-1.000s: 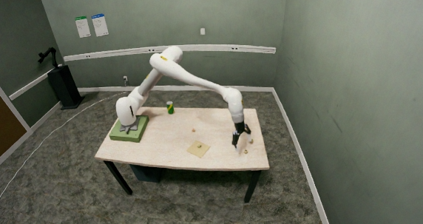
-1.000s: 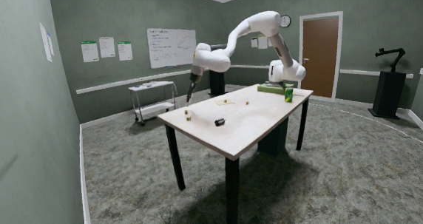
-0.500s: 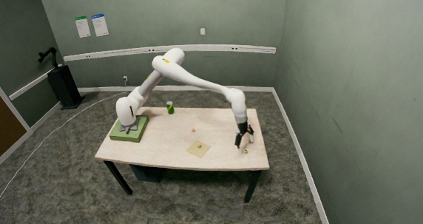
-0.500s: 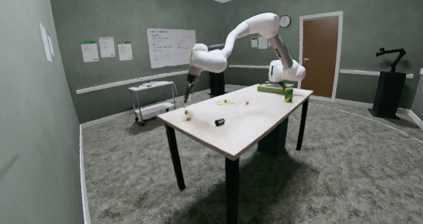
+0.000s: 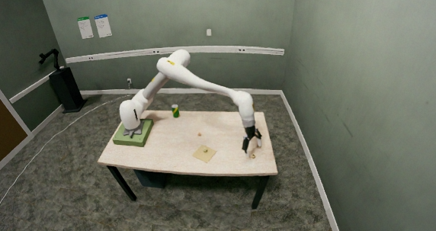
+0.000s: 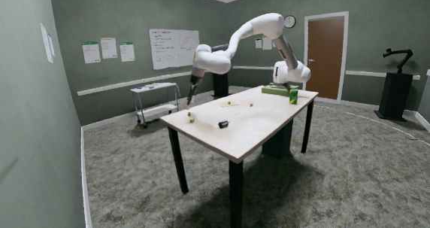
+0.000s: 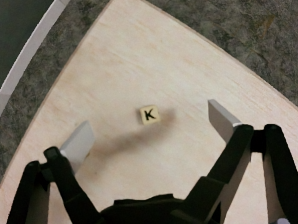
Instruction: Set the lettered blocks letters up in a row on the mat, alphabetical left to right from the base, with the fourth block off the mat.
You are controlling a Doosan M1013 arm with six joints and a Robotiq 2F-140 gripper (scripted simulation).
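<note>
Now: hand 360 mm past the tan mat, 90 mm to the right of it and 80 mm above it. From my hand the other things lie so: black object (320 mm to the left, 60 mm below, 30 mm ahead); then can (590 mm to the left, 590 mm behind, 20 mm below).
</note>
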